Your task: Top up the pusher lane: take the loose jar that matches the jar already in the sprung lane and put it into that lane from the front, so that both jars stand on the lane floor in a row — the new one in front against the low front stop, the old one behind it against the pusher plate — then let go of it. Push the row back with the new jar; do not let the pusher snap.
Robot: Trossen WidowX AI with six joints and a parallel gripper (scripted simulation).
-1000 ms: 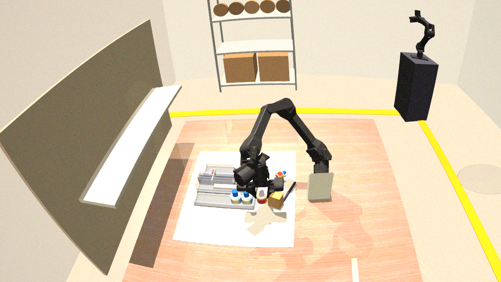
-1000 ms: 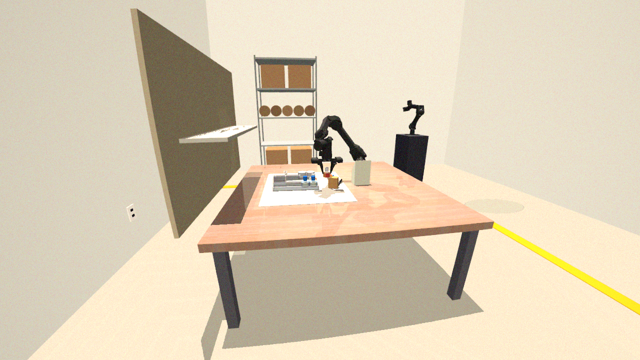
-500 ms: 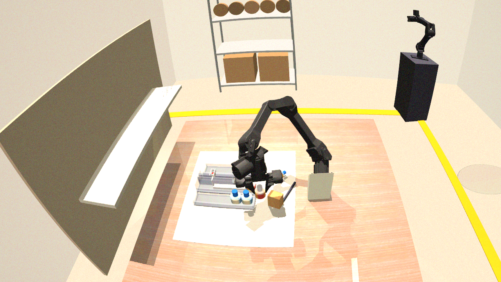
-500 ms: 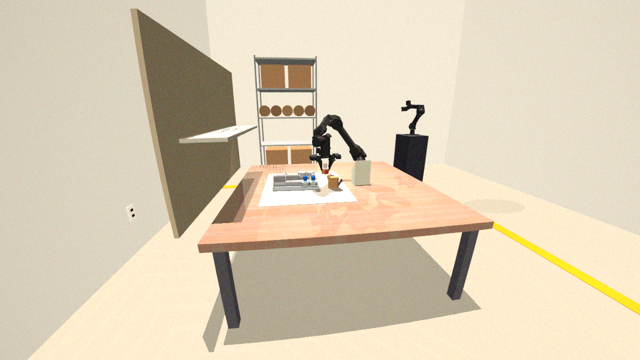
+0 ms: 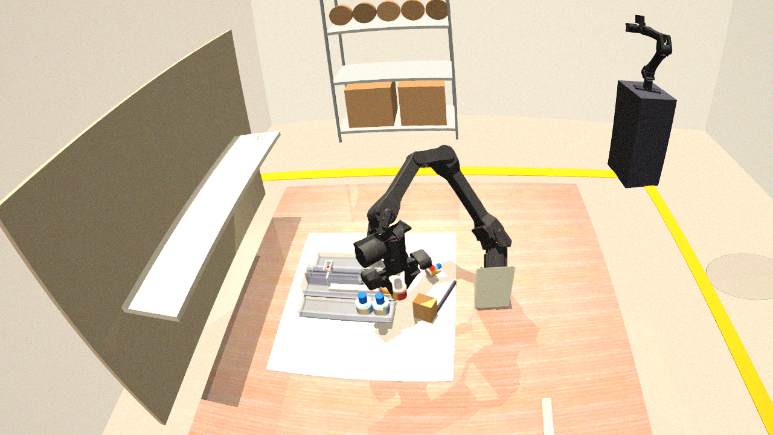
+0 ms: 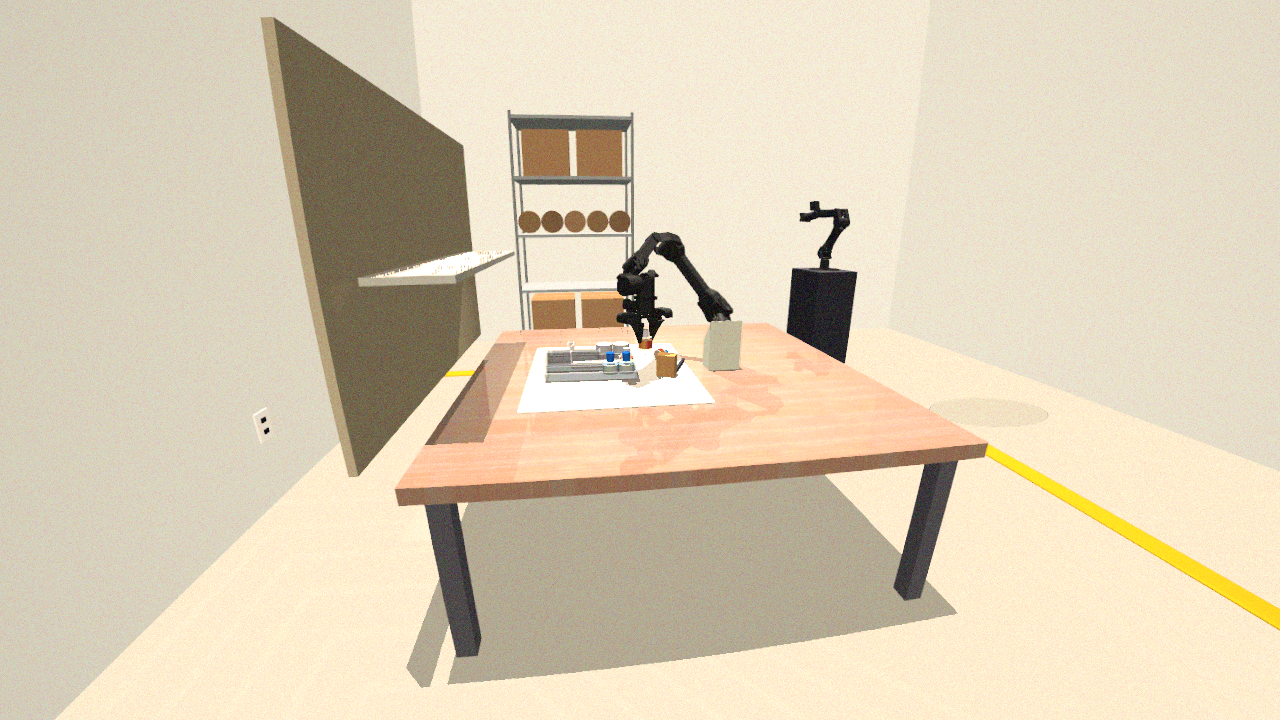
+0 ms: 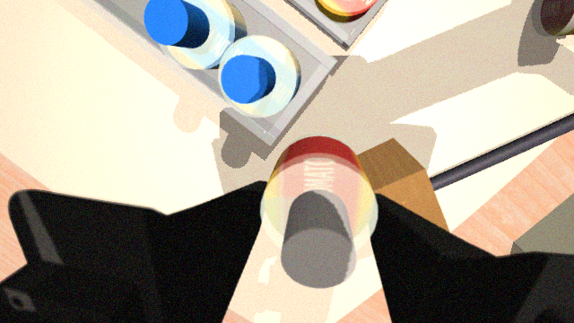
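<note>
Now: the orange box 7 cm behind my gripper tip and 8 cm below it. Also, from my gripper tip: blue-lidded jar (11 cm behind, 18 cm to the right, 10 cm below); then black rod (14 cm behind, 6 cm to the right, 11 cm below); then lane rack (19 cm ahead, 15 cm to the right, 10 cm below).
</note>
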